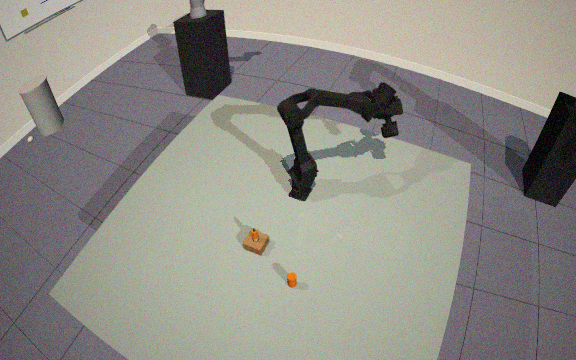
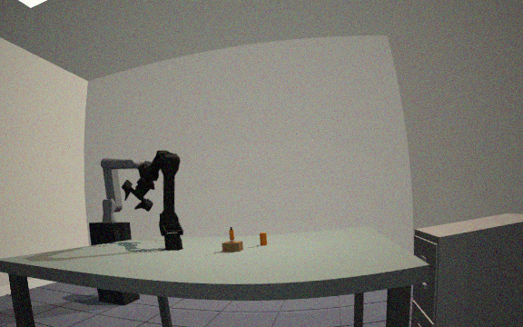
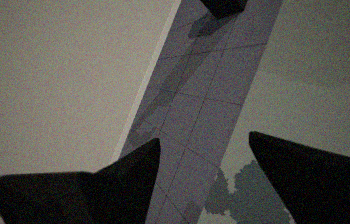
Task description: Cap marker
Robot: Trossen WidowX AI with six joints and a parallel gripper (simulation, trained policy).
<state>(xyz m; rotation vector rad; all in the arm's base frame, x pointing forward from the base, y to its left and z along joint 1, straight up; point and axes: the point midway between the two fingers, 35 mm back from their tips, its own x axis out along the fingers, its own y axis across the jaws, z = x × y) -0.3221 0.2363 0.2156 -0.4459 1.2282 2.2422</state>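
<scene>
Right now my gripper tip is 70 cm short of the orange cap, 17 cm above it and 12 cm to the left of it. From my gripper tip the other things lie so: wooden holder block (62 cm ahead, 28 cm to the right, 18 cm below).
</scene>
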